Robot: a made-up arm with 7 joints.
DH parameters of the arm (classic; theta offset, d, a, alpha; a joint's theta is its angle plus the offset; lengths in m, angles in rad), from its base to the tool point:
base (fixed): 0 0.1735 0.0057 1.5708
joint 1: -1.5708 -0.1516 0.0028 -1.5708
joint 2: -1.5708 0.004 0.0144 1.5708
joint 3: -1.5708 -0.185 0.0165 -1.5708
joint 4: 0 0.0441 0.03 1.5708
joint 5: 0 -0.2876 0.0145 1.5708
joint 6: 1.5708 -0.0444 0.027 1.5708
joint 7: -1.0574 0 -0.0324 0
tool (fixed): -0.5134 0.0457 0 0
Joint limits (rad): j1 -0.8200..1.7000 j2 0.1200..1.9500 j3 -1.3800..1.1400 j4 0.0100..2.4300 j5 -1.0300..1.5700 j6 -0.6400..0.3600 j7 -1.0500..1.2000
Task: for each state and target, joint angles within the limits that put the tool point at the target. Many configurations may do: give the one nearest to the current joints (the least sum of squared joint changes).
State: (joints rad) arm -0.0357 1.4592 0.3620 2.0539 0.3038 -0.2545 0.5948
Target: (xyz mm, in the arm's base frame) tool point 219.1 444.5 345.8
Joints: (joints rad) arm 0.3015 1.4820 0.8031 1.5254 0.1497 -0.2189 0.5274
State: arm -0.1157 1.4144 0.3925 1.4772 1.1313 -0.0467 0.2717
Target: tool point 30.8 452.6 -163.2
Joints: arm -0.5891 1.1046 0.1078 0.9527 1.0233 -0.1052 0.2736
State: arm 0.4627 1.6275 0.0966 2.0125 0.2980 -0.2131 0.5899
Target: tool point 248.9 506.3 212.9
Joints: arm 0.4115 1.8131 -0.1678 1.3439 0.2399 -0.1288 0.5604
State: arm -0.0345 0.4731 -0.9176 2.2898 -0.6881 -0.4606 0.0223
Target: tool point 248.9 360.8 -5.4
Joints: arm 0.1388 1.5136 -0.6605 1.7437 -0.7336 -0.2493 -0.1221
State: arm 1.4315 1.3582 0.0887 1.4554 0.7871 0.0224 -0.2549
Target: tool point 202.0 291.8 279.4
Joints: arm 1.1621 1.8907 -0.3499 2.1496 0.9560 0.3600 -0.5387
